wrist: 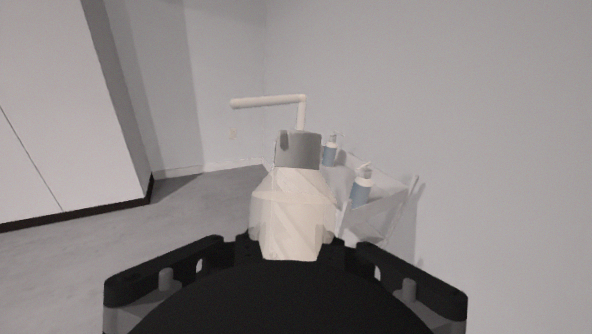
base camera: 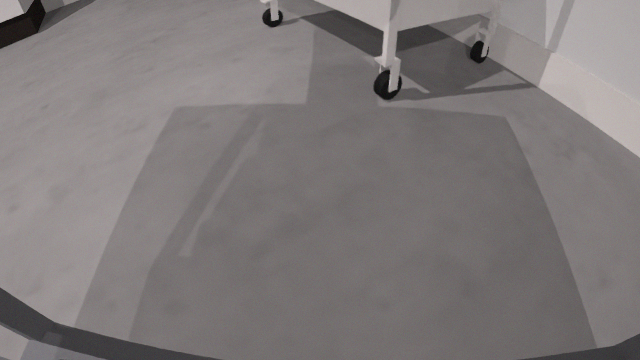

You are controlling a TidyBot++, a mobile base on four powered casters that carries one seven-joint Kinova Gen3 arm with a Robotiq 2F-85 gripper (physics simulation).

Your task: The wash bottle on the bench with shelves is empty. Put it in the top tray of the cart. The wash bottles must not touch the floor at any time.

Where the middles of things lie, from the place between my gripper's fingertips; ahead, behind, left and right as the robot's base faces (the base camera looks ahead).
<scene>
I see the white wash bottle [wrist: 292,211] 30 mm behind my hand and 30 mm above it.
</scene>
